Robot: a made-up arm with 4 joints. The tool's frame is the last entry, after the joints. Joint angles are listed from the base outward.
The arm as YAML. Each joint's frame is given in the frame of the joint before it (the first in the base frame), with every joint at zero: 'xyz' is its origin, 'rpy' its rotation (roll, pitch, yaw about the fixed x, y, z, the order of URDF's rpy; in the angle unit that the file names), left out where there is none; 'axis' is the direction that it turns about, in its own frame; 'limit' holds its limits. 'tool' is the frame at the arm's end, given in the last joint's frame.
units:
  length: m
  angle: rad
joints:
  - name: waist
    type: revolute
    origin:
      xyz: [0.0, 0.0, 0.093]
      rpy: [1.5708, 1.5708, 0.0]
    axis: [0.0, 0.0, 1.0]
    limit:
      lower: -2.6
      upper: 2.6
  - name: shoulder
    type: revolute
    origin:
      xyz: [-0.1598, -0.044, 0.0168]
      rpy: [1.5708, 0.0, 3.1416]
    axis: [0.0, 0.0, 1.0]
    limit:
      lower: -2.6
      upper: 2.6
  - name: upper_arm
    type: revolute
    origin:
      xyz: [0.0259, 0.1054, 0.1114]
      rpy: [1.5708, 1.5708, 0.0]
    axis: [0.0, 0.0, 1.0]
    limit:
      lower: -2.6
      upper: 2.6
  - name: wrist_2
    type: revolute
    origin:
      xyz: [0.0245, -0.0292, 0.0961]
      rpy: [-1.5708, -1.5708, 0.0]
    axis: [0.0, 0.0, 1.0]
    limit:
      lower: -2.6
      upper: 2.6
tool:
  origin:
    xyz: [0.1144, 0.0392, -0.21]
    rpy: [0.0, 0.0, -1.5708]
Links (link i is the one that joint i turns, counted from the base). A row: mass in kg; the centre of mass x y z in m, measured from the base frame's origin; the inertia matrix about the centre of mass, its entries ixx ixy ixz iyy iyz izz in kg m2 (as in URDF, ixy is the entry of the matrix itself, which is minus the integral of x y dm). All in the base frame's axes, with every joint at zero. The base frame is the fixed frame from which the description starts. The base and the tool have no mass.
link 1: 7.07; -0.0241 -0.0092 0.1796; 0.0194 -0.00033 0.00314 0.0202 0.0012 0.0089
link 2: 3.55; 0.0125 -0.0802 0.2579; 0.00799 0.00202 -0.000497 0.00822 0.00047 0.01
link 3: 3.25; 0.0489 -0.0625 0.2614; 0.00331 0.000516 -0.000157 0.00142 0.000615 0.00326
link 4: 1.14; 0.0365 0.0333 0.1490; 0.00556 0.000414 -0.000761 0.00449 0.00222 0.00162
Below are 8 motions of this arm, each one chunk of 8 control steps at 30 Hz.
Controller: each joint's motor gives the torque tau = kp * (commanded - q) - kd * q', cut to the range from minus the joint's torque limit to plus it. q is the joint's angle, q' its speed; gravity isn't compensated. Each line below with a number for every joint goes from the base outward.
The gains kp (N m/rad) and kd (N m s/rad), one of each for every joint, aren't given. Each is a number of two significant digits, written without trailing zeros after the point. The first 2 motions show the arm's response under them.
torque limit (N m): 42 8.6 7.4 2.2
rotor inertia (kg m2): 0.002 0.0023 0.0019 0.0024
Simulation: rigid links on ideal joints. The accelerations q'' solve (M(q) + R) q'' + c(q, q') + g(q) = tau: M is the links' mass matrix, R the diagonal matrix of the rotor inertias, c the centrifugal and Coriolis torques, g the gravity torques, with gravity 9.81 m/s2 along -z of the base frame. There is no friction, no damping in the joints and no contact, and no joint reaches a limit. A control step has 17 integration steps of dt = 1/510 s. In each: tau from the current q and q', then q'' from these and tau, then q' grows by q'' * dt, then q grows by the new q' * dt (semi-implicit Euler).
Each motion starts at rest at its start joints. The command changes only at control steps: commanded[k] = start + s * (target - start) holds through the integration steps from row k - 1 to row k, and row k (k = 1, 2, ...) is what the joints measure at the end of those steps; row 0 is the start. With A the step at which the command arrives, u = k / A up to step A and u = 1 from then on. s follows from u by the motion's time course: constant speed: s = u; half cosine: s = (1 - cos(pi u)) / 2; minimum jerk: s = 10 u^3 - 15 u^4 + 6 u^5; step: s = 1 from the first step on.
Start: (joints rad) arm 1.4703 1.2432 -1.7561 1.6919
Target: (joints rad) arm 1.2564 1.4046 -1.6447 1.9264
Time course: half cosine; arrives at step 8
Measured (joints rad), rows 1 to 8:
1: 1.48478 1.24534 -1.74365 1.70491
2: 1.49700 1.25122 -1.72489 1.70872
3: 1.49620 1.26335 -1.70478 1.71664
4: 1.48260 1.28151 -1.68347 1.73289
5: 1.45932 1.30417 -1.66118 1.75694
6: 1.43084 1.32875 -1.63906 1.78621
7: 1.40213 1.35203 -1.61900 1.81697
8: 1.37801 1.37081 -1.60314 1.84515
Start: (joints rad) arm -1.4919 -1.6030 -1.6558 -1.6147
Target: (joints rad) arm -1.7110 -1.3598 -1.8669 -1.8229
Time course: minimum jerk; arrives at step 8
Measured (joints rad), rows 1 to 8:
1: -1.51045 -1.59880 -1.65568 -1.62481
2: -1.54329 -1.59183 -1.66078 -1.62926
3: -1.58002 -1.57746 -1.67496 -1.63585
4: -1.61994 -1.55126 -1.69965 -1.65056
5: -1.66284 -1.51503 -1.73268 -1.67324
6: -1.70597 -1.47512 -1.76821 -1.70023
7: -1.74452 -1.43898 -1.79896 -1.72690
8: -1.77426 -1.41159 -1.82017 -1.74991
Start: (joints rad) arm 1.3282 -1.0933 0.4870 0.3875
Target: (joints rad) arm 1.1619 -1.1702 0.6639 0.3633
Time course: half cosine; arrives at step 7
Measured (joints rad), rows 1 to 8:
1: 1.34510 -1.09218 0.49517 0.39513
2: 1.36699 -1.09317 0.51603 0.40443
3: 1.37688 -1.09836 0.54368 0.41225
4: 1.37235 -1.10753 0.57486 0.41770
5: 1.35678 -1.11920 0.60666 0.42119
6: 1.33576 -1.13121 0.63548 0.42350
7: 1.31533 -1.14129 0.65739 0.42530
8: 1.29945 -1.14841 0.67115 0.42612

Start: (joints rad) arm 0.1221 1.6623 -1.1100 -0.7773
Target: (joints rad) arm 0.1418 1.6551 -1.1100 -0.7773
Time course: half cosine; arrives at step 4
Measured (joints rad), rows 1 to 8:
1: 0.12142 1.65973 -1.10831 -0.78935
2: 0.12176 1.65628 -1.10891 -0.80254
3: 0.12408 1.65336 -1.10984 -0.81373
4: 0.12712 1.65120 -1.11000 -0.82209
5: 0.12967 1.64980 -1.10950 -0.82810
6: 0.13151 1.64891 -1.10889 -0.83271
7: 0.13278 1.64835 -1.10844 -0.83641
8: 0.13366 1.64800 -1.10814 -0.83944

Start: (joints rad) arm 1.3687 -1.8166 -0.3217 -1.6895
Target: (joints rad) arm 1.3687 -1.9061 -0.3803 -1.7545
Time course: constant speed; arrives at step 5
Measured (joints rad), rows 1 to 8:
1: 1.38618 -1.81899 -0.31643 -1.67948
2: 1.41388 -1.82649 -0.29888 -1.68000
3: 1.43841 -1.83922 -0.28254 -1.68747
4: 1.45650 -1.85462 -0.27354 -1.69789
5: 1.46853 -1.87114 -0.27218 -1.70943
6: 1.47586 -1.88457 -0.27405 -1.72030
7: 1.48006 -1.89360 -0.27660 -1.72871
8: 1.48235 -1.89928 -0.27912 -1.73485

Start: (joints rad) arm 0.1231 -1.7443 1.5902 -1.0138
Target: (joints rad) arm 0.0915 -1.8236 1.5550 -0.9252
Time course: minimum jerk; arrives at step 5
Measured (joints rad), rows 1 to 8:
1: 0.12560 -1.76222 1.59258 -0.99615
2: 0.12786 -1.78801 1.59448 -0.97292
3: 0.12673 -1.81534 1.59243 -0.94735
4: 0.12262 -1.84250 1.58836 -0.92271
5: 0.11768 -1.86538 1.58511 -0.90287
6: 0.11351 -1.88217 1.58339 -0.88752
7: 0.11049 -1.89376 1.58281 -0.87529
8: 0.10845 -1.90159 1.58287 -0.86545

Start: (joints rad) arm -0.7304 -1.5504 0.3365 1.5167
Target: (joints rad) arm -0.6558 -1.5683 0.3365 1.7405
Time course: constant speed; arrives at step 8
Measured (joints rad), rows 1 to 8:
1: -0.74122 -1.54976 0.33140 1.50503
2: -0.75669 -1.54919 0.31892 1.50101
3: -0.76759 -1.54971 0.30579 1.50544
4: -0.77260 -1.55076 0.29577 1.51543
5: -0.77263 -1.55208 0.28942 1.52937
6: -0.76904 -1.55361 0.28603 1.54632
7: -0.76300 -1.55535 0.28461 1.56566
8: -0.75536 -1.55726 0.28439 1.58695

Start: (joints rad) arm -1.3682 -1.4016 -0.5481 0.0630
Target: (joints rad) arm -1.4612 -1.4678 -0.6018 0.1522
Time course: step
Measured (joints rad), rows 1 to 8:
1: -1.40142 -1.41738 -0.57161 0.07677
2: -1.45294 -1.43549 -0.61176 0.07884
3: -1.49643 -1.44628 -0.64932 0.07293
4: -1.52727 -1.45193 -0.67650 0.06601
5: -1.54721 -1.45527 -0.69314 0.06125
6: -1.55931 -1.45782 -0.70194 0.05910
7: -1.56627 -1.46007 -0.70583 0.05889
8: -1.57009 -1.46207 -0.70703 0.05981

